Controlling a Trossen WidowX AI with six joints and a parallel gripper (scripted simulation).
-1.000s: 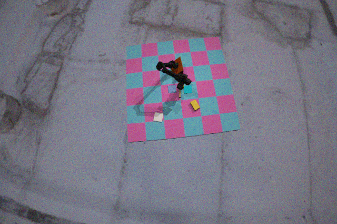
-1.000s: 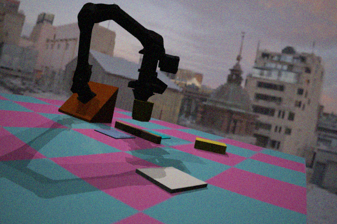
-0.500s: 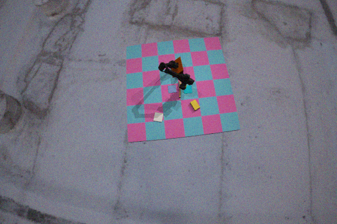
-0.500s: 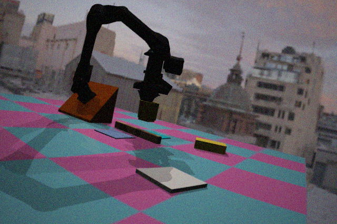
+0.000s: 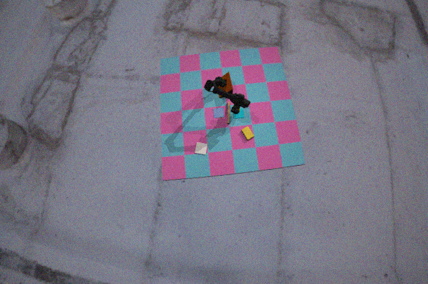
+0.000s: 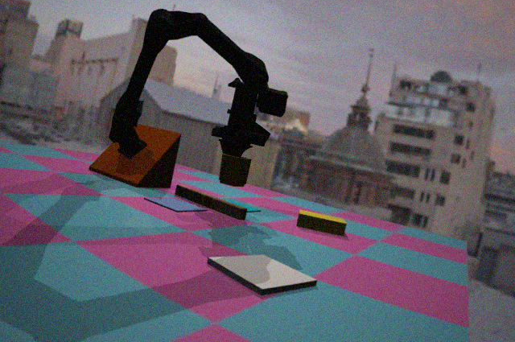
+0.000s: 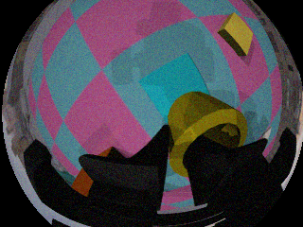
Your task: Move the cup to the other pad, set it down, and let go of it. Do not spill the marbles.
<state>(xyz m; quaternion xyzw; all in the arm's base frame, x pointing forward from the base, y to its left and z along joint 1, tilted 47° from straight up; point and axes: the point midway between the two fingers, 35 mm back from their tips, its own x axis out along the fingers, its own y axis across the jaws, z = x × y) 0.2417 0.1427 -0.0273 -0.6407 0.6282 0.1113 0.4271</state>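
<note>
Right now my gripper tip is 10 cm above the cyan pad, 3 cm short of it and 1 cm to the right of it. From my gripper tip the other things lie so: cup: 2 cm ahead, 1 cm to the right; then tan bar: 8 cm to the right, 8 cm below, 2 cm ahead; then pale blue pad: 17 cm to the right, 10 cm below, 2 cm ahead.
</note>
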